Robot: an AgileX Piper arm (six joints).
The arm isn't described. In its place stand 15 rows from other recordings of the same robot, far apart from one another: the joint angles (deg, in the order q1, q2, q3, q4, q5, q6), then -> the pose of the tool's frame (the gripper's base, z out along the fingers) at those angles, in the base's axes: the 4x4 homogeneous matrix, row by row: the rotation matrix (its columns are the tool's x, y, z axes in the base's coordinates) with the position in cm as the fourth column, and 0 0 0 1 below.
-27.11 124.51 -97.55 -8.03 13.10 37.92 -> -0.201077, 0.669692, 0.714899, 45.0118; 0.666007, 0.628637, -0.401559, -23.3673; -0.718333, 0.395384, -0.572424, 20.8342; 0, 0, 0, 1
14.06 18.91 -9.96 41.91 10.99 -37.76 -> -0.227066, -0.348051, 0.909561, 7.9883; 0.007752, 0.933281, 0.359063, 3.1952; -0.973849, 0.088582, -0.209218, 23.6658; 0, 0, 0, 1
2.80 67.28 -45.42 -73.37 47.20 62.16 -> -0.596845, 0.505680, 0.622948, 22.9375; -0.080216, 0.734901, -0.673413, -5.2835; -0.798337, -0.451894, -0.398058, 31.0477; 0, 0, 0, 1
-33.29 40.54 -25.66 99.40 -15.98 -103.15 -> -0.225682, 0.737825, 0.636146, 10.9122; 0.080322, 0.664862, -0.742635, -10.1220; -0.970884, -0.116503, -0.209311, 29.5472; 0, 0, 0, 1
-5.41 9.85 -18.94 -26.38 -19.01 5.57 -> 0.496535, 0.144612, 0.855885, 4.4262; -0.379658, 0.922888, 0.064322, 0.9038; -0.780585, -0.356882, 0.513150, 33.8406; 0, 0, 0, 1
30.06 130.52 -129.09 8.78 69.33 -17.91 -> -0.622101, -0.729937, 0.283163, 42.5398; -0.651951, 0.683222, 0.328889, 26.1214; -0.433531, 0.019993, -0.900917, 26.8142; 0, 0, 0, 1
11.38 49.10 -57.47 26.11 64.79 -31.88 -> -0.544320, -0.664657, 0.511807, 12.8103; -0.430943, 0.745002, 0.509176, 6.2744; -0.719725, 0.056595, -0.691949, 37.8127; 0, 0, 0, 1
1.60 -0.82 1.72 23.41 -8.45 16.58 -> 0.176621, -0.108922, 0.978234, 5.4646; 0.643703, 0.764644, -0.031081, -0.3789; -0.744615, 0.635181, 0.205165, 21.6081; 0, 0, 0, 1
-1.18 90.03 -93.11 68.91 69.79 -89.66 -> 0.118273, -0.905547, 0.407426, 32.0954; -0.360427, 0.343172, 0.867367, 7.3083; -0.925259, -0.249434, -0.285796, 43.6369; 0, 0, 0, 1
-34.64 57.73 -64.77 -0.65 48.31 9.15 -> -0.394121, 0.641160, 0.658470, 16.0729; 0.456507, 0.758399, -0.465223, -11.1982; -0.797665, 0.117241, -0.591595, 40.2356; 0, 0, 0, 1
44.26 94.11 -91.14 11.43 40.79 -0.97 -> -0.541755, -0.698364, 0.467749, 26.3559; -0.341642, 0.691401, 0.636589, 27.3288; -0.767973, 0.185072, -0.613160, 37.6947; 0, 0, 0, 1
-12.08 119.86 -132.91 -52.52 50.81 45.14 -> -0.239503, 0.762007, 0.601650, 45.1464; 0.130618, 0.639341, -0.757748, -15.3858; -0.962069, -0.102897, -0.252656, 42.4275; 0, 0, 0, 1
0.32 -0.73 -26.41 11.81 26.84 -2.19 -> 0.085549, -0.111147, 0.990115, 0.7868; 0.145560, 0.984490, 0.097939, 0.8453; -0.985644, 0.135743, 0.100401, 31.9151; 0, 0, 0, 1
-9.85 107.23 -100.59 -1.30 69.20 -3.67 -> -0.941072, 0.110373, 0.319689, 39.5422; 0.090286, 0.992932, -0.077033, -7.0615; -0.325932, -0.043630, -0.944386, 31.0134; 0, 0, 0, 1
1.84 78.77 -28.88 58.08 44.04 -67.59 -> -0.835177, -0.499230, 0.230758, 19.6940; -0.283156, 0.750003, 0.597761, 6.0048; -0.471489, 0.433895, -0.767745, 17.6247; 0, 0, 0, 1
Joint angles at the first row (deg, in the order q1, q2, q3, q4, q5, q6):
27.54 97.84 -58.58 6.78 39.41 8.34
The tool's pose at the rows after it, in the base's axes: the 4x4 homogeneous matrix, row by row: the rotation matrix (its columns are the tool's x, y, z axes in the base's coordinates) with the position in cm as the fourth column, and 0 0 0 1 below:
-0.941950, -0.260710, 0.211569, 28.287; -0.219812, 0.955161, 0.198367, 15.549; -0.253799, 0.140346, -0.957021, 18.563; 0, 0, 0, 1
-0.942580, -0.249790, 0.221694, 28.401; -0.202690, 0.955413, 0.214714, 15.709; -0.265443, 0.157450, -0.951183, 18.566; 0, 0, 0, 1
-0.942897, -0.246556, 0.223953, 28.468; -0.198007, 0.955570, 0.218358, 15.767; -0.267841, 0.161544, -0.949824, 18.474; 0, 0, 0, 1
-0.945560, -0.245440, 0.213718, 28.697; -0.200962, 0.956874, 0.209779, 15.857; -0.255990, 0.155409, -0.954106, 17.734; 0, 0, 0, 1
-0.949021, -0.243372, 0.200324, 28.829; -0.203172, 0.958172, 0.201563, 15.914; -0.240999, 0.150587, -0.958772, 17.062; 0, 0, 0, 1
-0.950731, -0.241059, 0.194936, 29.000; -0.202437, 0.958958, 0.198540, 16.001; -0.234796, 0.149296, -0.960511, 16.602; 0, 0, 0, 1
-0.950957, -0.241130, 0.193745, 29.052; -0.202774, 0.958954, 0.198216, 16.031; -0.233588, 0.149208, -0.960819, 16.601; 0, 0, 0, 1
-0.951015, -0.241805, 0.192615, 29.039; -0.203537, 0.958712, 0.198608, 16.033; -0.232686, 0.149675, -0.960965, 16.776; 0, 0, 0, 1
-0.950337, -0.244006, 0.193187, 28.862; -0.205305, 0.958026, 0.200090, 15.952; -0.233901, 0.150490, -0.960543, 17.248; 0, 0, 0, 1
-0.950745, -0.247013, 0.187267, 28.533; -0.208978, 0.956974, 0.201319, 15.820; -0.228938, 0.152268, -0.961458, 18.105; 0, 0, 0, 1
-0.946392, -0.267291, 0.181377, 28.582; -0.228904, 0.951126, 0.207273, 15.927; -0.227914, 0.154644, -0.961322, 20.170; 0, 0, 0, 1
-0.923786, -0.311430, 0.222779, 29.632; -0.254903, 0.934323, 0.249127, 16.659; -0.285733, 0.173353, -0.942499, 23.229; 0, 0, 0, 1
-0.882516, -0.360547, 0.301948, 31.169; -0.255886, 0.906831, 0.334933, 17.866; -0.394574, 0.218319, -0.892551, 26.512; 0, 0, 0, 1
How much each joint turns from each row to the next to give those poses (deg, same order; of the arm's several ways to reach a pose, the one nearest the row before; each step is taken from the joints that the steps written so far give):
0.00 0.34 0.00 0.30 -0.07 0.14
0.00 0.10 0.00 1.07 -1.04 0.00
0.00 0.20 0.00 0.28 -0.40 0.00
0.00 1.38 -0.06 -0.17 -0.55 0.00
0.00 1.19 0.00 -0.05 -0.25 0.00
0.00 0.93 -0.14 0.06 -0.42 0.00
0.00 0.12 -0.18 0.00 0.13 0.00
0.00 -0.20 -0.18 0.00 0.43 0.00
0.00 -0.88 0.00 -0.05 0.81 0.00
0.00 -1.46 -0.23 0.00 1.97 0.00
0.00 -1.77 -2.91 -0.07 4.81 -0.65
0.00 -0.77 -6.07 0.93 3.51 -2.21
0.00 0.28 -7.06 3.07 0.07 -3.19

